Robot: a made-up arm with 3 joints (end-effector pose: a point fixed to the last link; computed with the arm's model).
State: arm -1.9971 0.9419 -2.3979
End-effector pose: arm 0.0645 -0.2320 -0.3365 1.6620 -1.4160 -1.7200
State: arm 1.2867 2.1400 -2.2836
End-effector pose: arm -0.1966 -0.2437 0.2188 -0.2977 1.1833 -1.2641
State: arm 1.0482 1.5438 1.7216
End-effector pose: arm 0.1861 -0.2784 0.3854 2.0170 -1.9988 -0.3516
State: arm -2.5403 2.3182 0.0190
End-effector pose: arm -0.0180 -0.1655 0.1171 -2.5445 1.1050 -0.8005
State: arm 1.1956 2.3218 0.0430
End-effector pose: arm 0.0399 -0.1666 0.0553 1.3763 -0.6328 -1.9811
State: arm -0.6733 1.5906 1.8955
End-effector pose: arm 0.2928 -0.2855 -0.1354 0.9337 -0.9652 -1.3599
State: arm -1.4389 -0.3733 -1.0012
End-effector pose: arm 0.1589 -0.1007 -0.3736 -0.5497 1.1131 0.9624
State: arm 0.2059 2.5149 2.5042
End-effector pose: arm 0.0971 -0.3241 0.2085 1.0089 -2.8484 -0.8352
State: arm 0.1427 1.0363 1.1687
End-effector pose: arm 0.3995 -0.2083 0.0705 1.1290 -0.7212 -0.8407
